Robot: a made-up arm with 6 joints.
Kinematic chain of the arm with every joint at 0, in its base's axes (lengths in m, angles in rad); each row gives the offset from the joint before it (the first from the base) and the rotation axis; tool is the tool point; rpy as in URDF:
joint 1: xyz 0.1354 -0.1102 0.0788 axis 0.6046 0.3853 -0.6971
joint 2: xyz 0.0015 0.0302 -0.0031 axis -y
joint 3: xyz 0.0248 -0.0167 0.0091 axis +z
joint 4: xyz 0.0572 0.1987 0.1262 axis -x
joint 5: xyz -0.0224 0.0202 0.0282 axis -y
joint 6: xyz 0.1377 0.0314 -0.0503 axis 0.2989 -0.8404 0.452
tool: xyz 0.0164 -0.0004 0.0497 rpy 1.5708 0 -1.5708
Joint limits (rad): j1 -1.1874..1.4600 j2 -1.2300..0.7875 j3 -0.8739..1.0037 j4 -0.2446..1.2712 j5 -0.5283..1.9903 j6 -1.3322..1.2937
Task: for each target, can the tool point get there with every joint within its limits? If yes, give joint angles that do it. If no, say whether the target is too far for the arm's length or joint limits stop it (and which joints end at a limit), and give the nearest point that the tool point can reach.
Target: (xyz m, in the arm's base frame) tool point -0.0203 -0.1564 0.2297
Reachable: no: joint limits stop it (at a limit: joint 3, joint 4, joint 5) | nearest point -0.1316 -0.0131 0.2425 | short by 0.182 m
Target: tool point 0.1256 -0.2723 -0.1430
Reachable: no: joint limits stop it (at a limit: joint 1, joint 3, joint 4, joint 6) | nearest point 0.1969 -0.2542 -0.1158 | short by 0.078 m
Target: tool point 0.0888 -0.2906 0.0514
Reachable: no: joint limits stop it (at a limit: joint 1, joint 3, joint 4, joint 5, joint 6) | nearest point 0.1466 -0.3466 0.0723 | short by 0.083 m
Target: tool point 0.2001 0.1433 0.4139
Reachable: yes | joints 0.3866 0.0527 0.7825 0.1562 0.8241 -0.6867
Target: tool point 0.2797 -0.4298 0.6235
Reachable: no: too far | nearest point 0.2797 -0.3370 0.4631 | short by 0.185 m
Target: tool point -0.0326 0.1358 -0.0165
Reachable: yes | joints -0.6847 0.4897 0.8514 0.5080 -0.3363 -0.7719
